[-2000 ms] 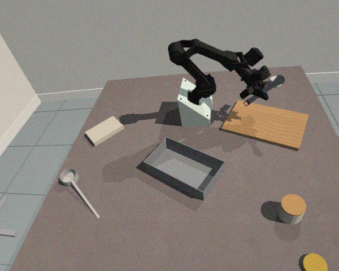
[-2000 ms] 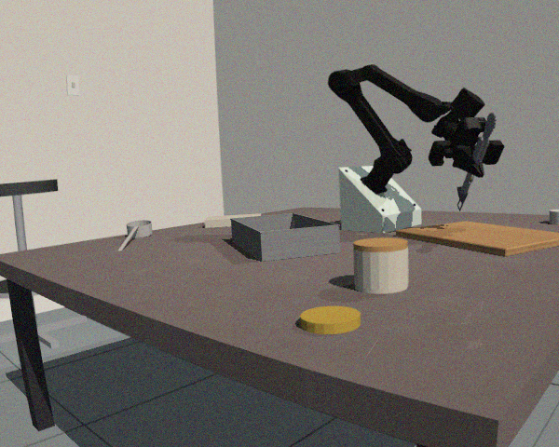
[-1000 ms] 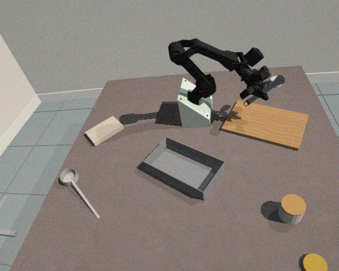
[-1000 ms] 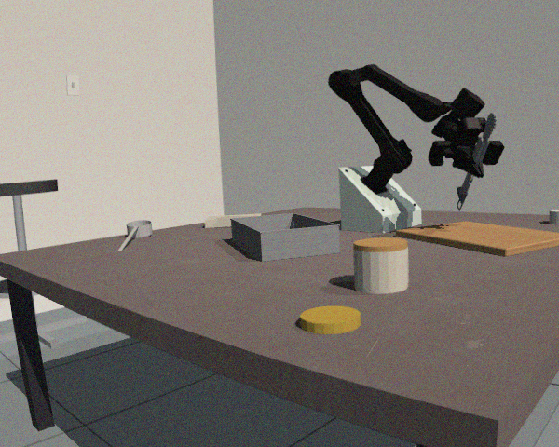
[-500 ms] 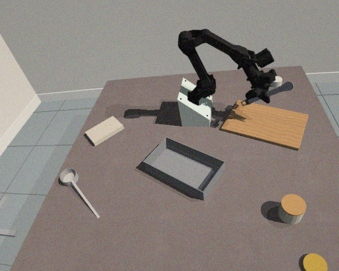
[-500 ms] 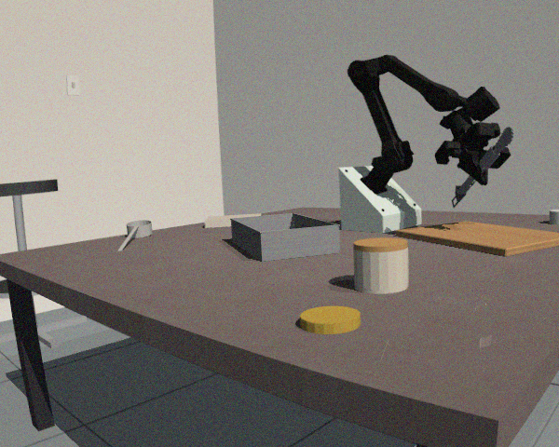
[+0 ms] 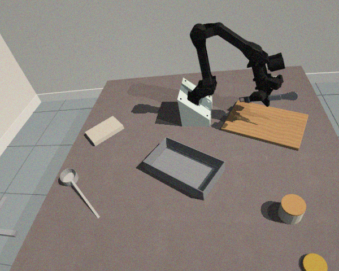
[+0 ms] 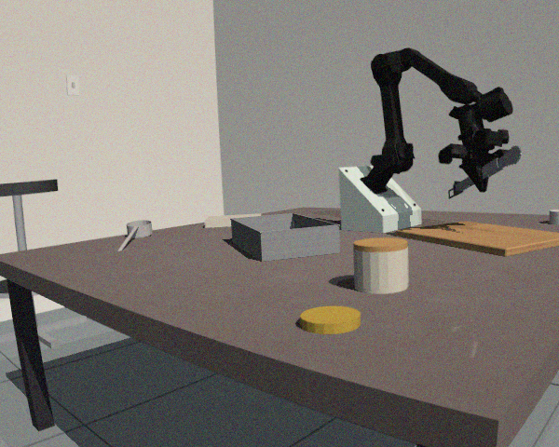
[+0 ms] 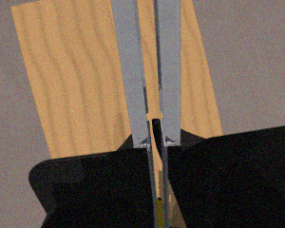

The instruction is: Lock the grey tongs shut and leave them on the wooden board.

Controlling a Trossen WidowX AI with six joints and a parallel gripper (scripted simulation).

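The wooden board lies 100 mm below my gripper tip. The rest, counted from my gripper tip: cork-lidded jar 480 mm ahead, 80 mm below; small white cylinder 330 mm behind, 120 mm to the left, 90 mm below; roasting tin 390 mm to the right, 270 mm ahead, 80 mm below.
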